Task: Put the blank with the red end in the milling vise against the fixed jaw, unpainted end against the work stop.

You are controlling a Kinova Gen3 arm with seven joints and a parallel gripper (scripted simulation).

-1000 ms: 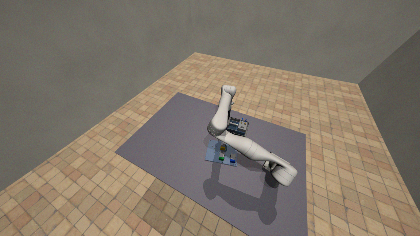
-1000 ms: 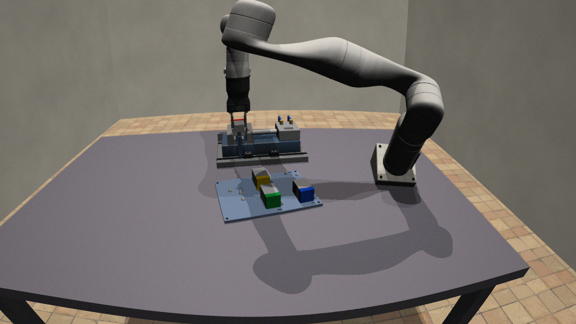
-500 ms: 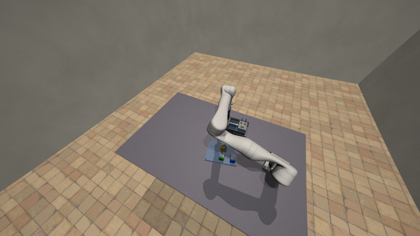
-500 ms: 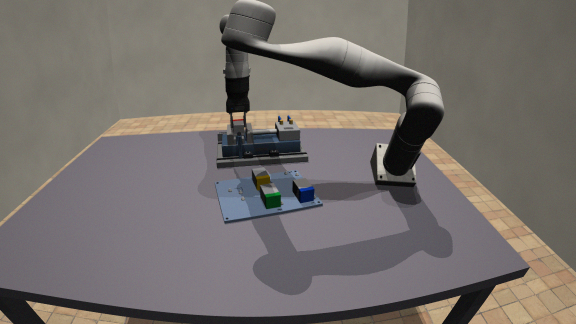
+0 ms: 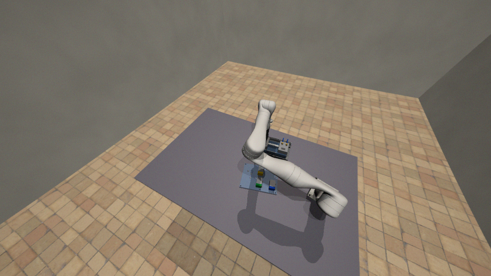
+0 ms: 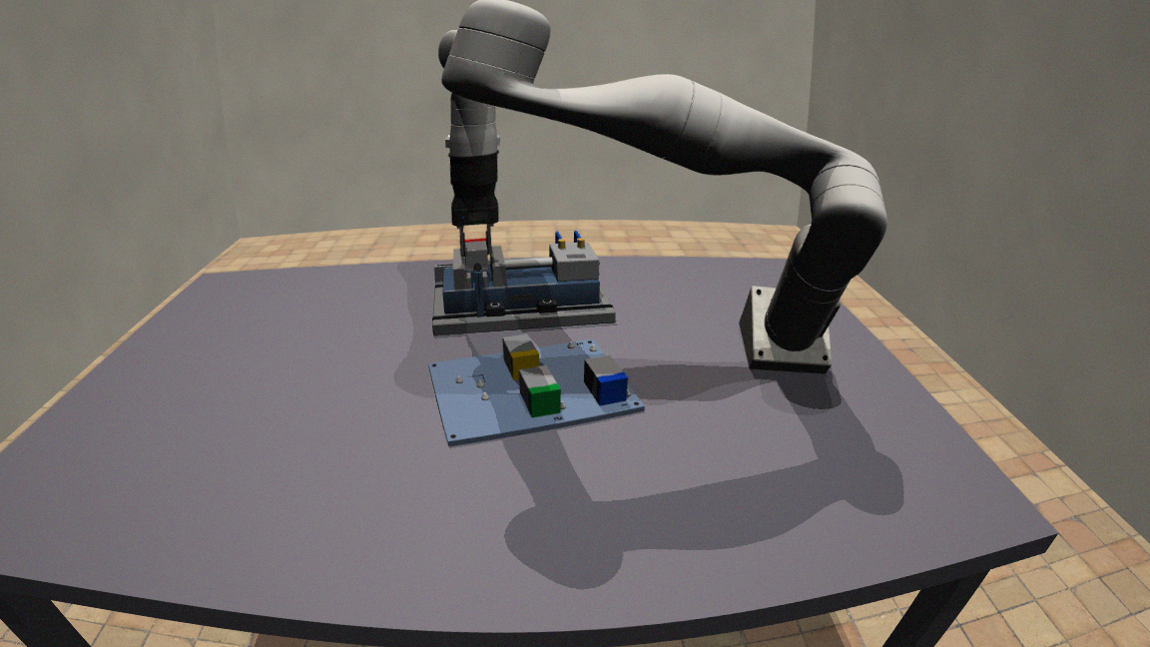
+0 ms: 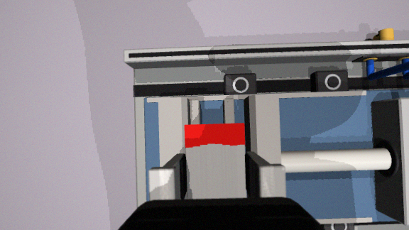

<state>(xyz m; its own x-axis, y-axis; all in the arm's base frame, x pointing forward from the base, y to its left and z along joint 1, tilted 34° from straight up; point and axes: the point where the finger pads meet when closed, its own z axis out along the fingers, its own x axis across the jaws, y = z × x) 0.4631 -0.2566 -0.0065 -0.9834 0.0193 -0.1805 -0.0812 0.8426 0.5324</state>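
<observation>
The red-ended blank lies 20 mm below my hand. The rest, counted from my hand: work stop: 50 mm to the left, 30 mm below; then sliding jaw: 40 mm below, 40 mm behind; then fixed jaw: 40 mm below, 30 mm ahead.
</observation>
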